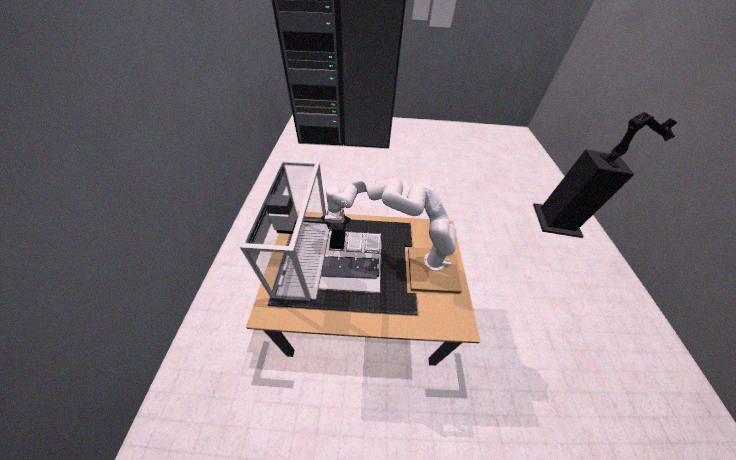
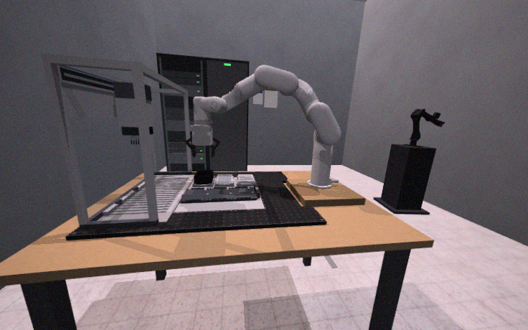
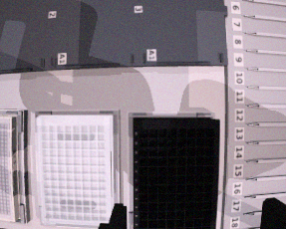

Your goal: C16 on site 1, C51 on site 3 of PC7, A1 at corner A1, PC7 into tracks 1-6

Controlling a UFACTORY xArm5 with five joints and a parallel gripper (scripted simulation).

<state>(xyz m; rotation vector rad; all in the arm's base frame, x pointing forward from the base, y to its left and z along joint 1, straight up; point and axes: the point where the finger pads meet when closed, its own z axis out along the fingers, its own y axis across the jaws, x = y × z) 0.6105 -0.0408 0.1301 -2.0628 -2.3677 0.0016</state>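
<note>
My hand is 130 mm above the 96-well plate C15, 110 mm past it and 10 mm to the left of it. The rest, counted from my hand: post: 420 mm to the left, 100 mm above, 50 mm ahead; grey plate carrier PC7: 170 mm to the left, 130 mm below, 120 mm behind.
</note>
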